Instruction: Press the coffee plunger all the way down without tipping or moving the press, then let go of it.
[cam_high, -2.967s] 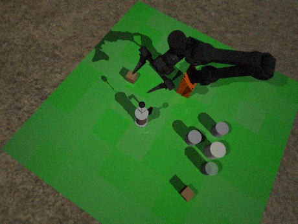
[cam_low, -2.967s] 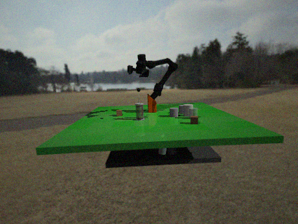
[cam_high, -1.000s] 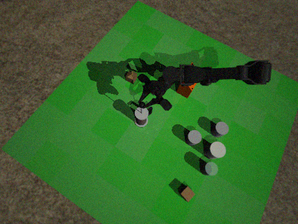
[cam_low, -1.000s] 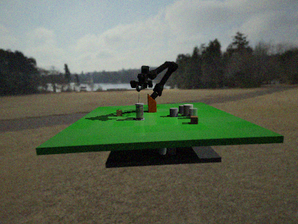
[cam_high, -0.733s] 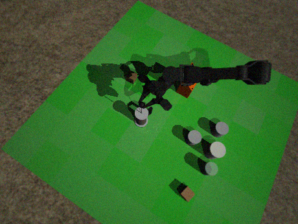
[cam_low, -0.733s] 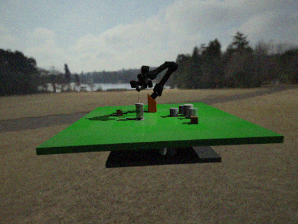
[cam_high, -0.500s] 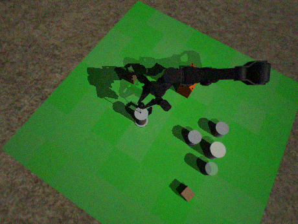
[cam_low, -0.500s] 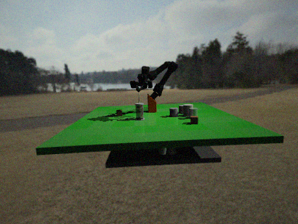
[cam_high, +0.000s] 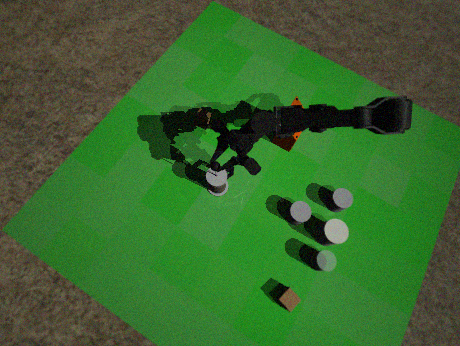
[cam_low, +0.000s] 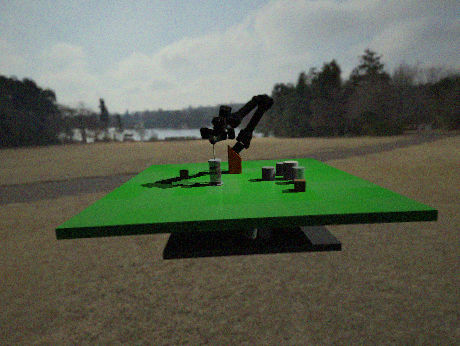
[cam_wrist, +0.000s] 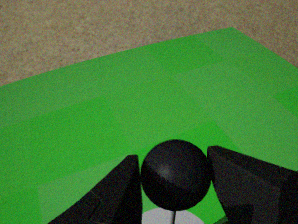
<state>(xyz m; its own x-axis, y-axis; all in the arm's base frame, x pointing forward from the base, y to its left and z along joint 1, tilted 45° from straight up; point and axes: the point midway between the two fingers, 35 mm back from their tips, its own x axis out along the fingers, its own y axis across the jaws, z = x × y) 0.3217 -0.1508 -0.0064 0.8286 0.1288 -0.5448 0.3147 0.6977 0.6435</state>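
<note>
The coffee press is 11 cm below my gripper tip, 3 cm behind it and 1 cm to the left of it.
</note>
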